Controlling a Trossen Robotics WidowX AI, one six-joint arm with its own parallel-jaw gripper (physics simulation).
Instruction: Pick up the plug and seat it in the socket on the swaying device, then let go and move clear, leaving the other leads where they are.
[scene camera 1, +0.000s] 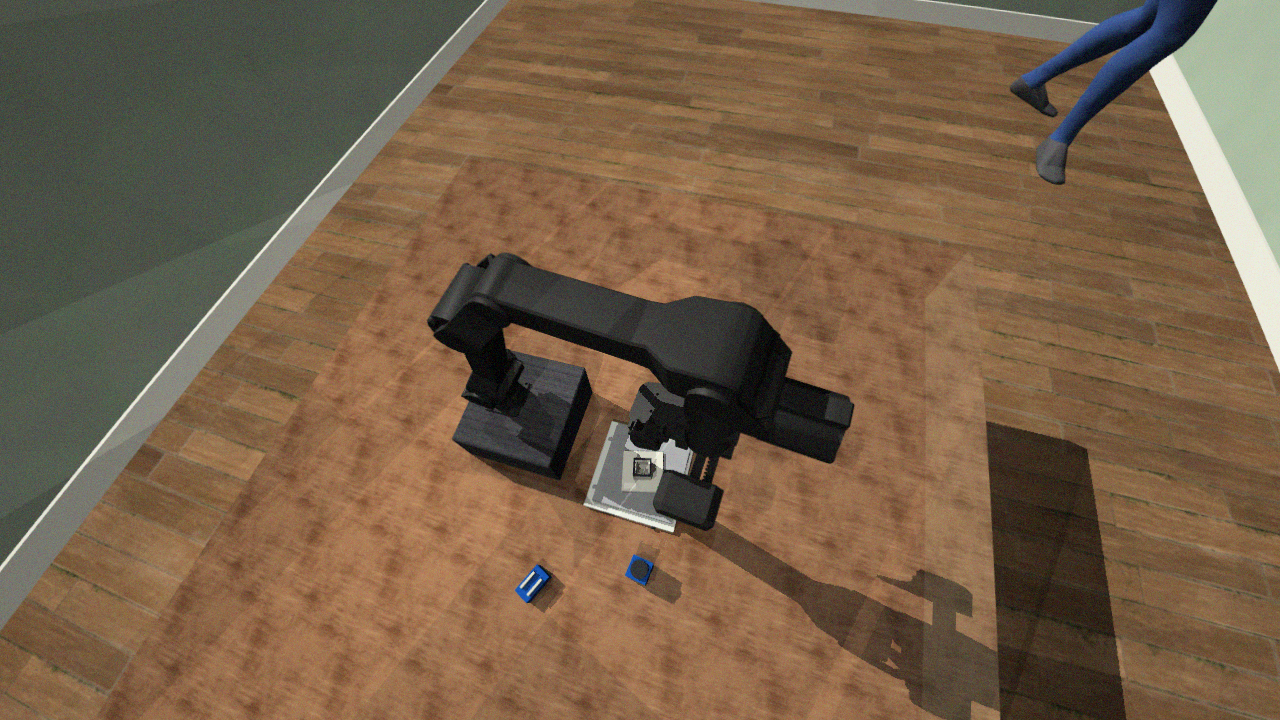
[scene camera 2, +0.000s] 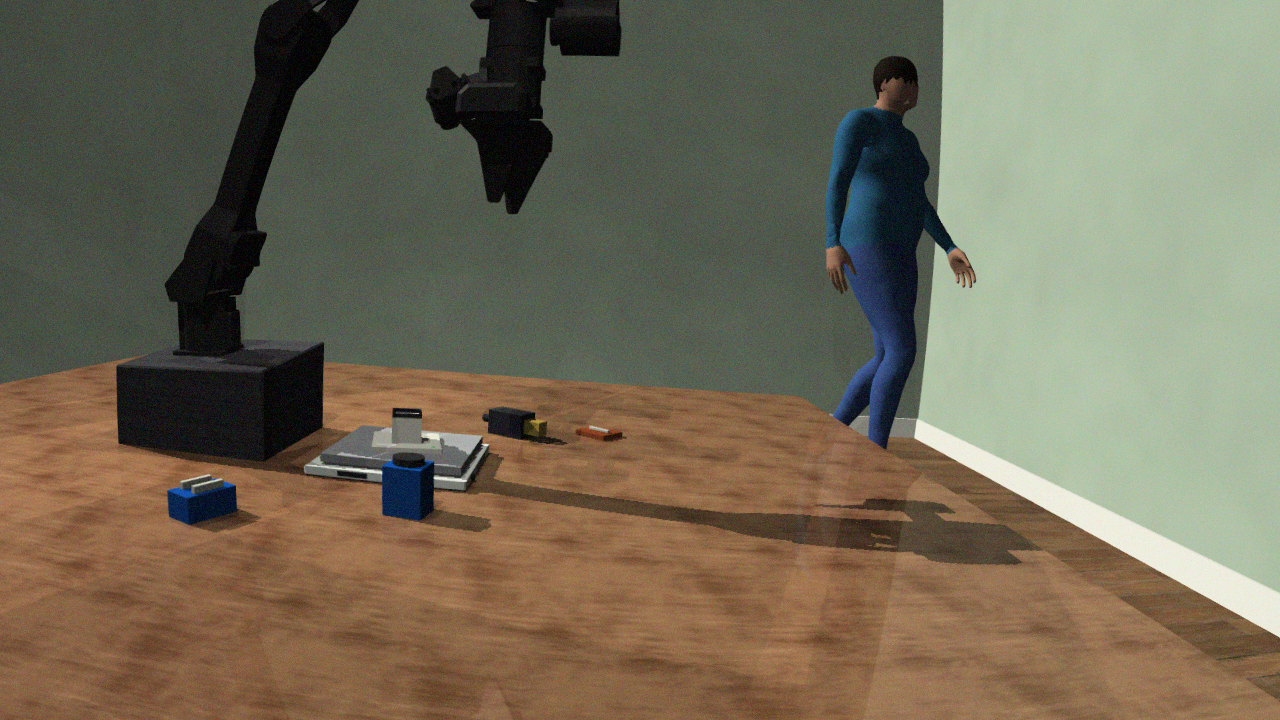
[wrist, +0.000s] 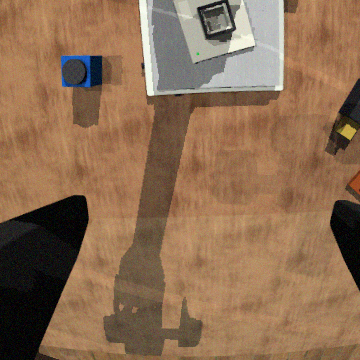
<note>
My gripper (scene camera 2: 503, 208) is open and holds nothing. The table carries a plug (scene camera 2: 513, 423). Further things: a device (scene camera 2: 371, 446).
My gripper is seen too in scene camera 1 (scene camera 1: 703, 458) and in the wrist view (wrist: 212, 210). The device is seen too in scene camera 1 (scene camera 1: 630, 476) and in the wrist view (wrist: 188, 51). Scene camera 1 does not show the plug, which is hidden by my arm.
</note>
